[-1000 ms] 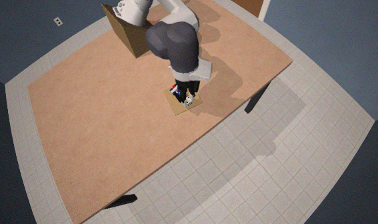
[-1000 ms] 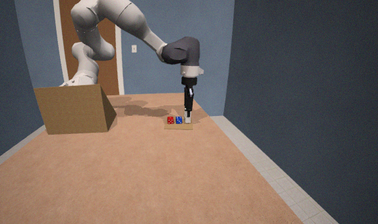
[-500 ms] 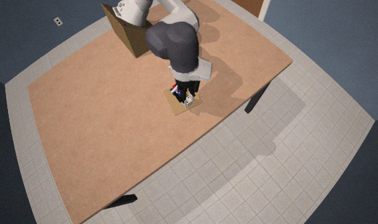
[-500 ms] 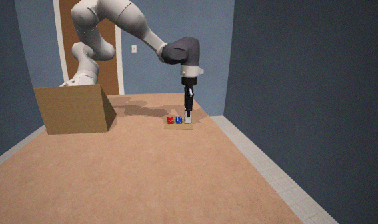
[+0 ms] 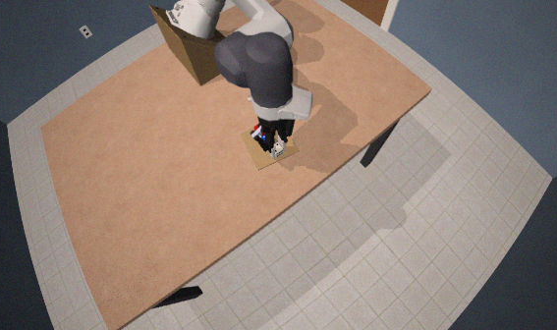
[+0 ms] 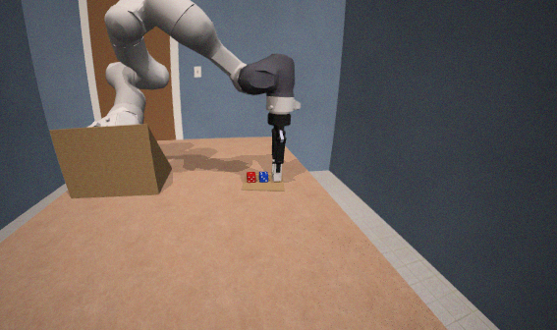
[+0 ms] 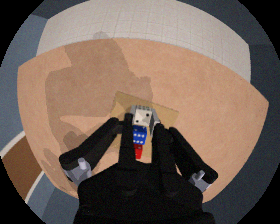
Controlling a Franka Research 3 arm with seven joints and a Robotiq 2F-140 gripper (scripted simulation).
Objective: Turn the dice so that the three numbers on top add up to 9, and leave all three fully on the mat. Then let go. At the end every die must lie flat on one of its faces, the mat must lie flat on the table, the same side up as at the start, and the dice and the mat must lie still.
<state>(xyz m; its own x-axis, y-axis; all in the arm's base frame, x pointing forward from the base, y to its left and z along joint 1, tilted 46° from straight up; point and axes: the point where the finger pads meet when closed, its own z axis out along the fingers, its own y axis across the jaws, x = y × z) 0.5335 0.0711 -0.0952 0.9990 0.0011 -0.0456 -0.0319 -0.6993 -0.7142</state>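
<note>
Right now the white die is 2 cm below my hand. Also, from my hand: blue die 5 cm behind, 2 cm below; tan mat 5 cm behind, 4 cm below; red die 9 cm behind, 2 cm below.
</note>
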